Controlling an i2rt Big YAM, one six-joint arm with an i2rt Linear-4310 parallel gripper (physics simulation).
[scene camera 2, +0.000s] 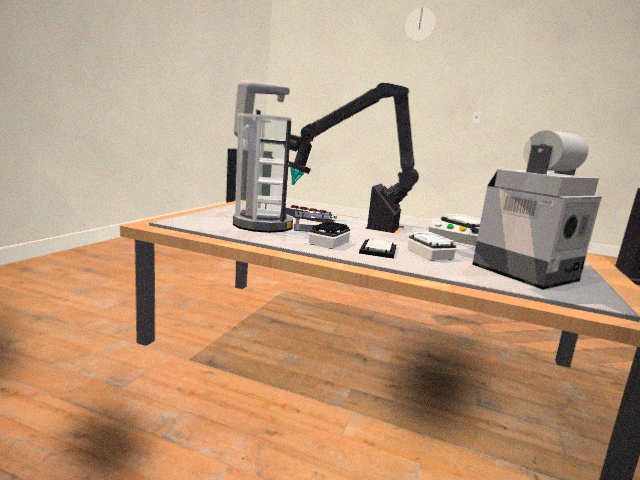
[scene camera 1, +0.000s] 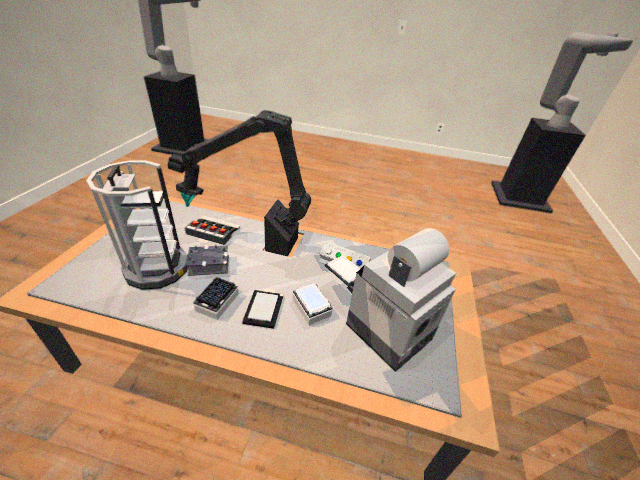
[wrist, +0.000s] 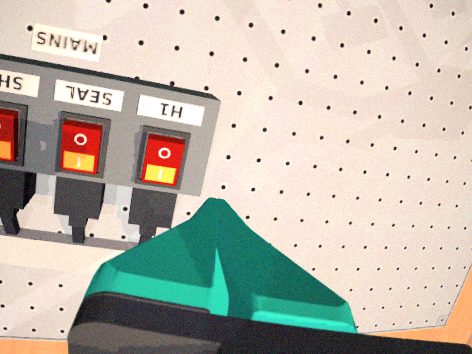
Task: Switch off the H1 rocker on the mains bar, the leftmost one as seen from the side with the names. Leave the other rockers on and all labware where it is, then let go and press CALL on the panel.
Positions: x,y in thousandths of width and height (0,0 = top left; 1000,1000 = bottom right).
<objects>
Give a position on a tall rack tower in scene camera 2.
412,303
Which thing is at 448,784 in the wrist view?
The gripper.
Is the gripper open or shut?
Shut.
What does the gripper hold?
Nothing.
</objects>
